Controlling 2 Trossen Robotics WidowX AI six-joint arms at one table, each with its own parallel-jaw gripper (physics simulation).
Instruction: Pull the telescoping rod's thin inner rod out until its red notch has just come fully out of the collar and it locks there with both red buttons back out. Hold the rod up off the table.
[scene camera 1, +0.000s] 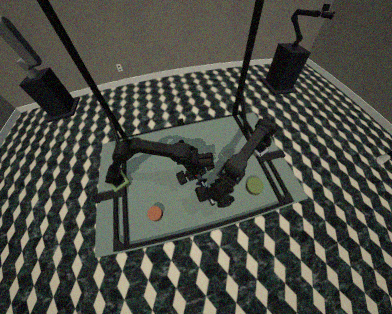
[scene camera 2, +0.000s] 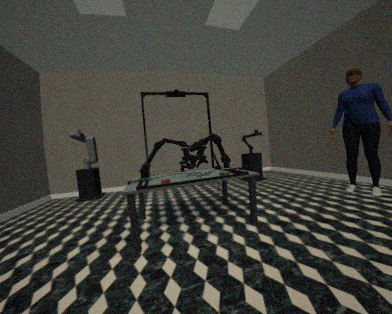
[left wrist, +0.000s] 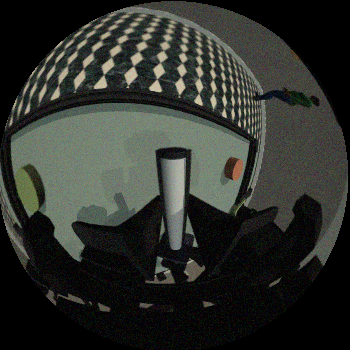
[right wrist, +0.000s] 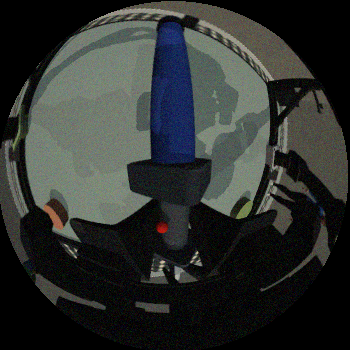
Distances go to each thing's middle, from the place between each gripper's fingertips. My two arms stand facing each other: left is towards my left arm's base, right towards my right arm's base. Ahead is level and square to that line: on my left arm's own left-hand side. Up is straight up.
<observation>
Right now the thin inner rod (left wrist: 172, 163) is 30 mm behind my right hand, 10 mm to the right of it and 20 mm above it. The rest, counted from my right hand: telescoping rod (right wrist: 173, 175) 40 mm behind, 20 mm to the right, 20 mm above.
My left hand is 15 cm past the thin inner rod and 2 cm to the left of it. The rest, counted from my left hand: telescoping rod (17 cm behind, 3 cm to the right).
</observation>
